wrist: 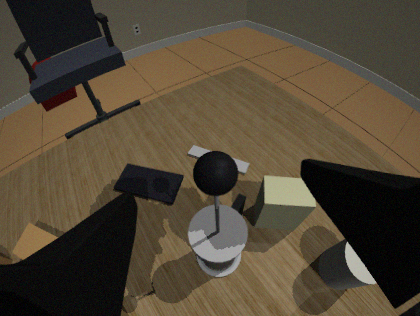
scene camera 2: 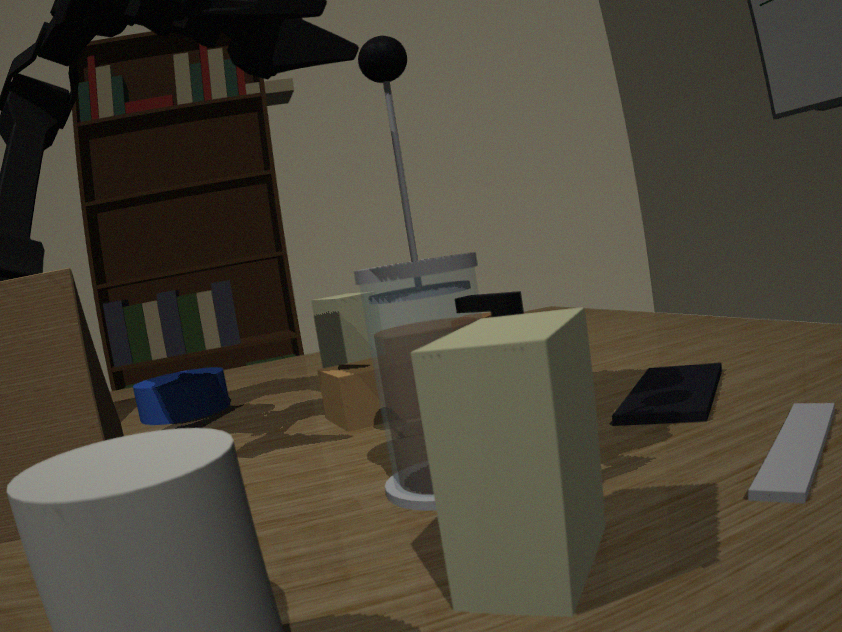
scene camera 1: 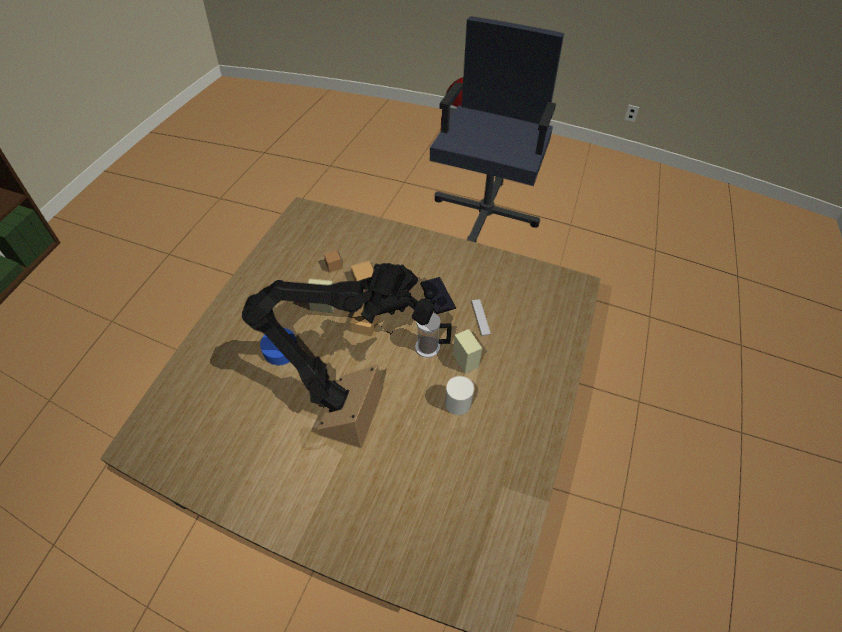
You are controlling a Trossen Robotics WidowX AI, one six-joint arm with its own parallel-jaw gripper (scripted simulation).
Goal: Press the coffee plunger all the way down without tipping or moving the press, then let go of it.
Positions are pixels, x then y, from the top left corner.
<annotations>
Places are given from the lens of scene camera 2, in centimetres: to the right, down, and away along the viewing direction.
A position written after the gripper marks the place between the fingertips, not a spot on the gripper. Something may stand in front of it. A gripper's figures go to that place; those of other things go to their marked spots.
gripper (scene camera 2: pixel 341 32): -5, -18, 38
black plate (scene camera 2: pixel 672 394): 20, 6, 48
blue disc (scene camera 2: pixel 187 395): -27, 9, 71
The marked spots on the black plate and the blue disc are 52 cm apart.
</annotations>
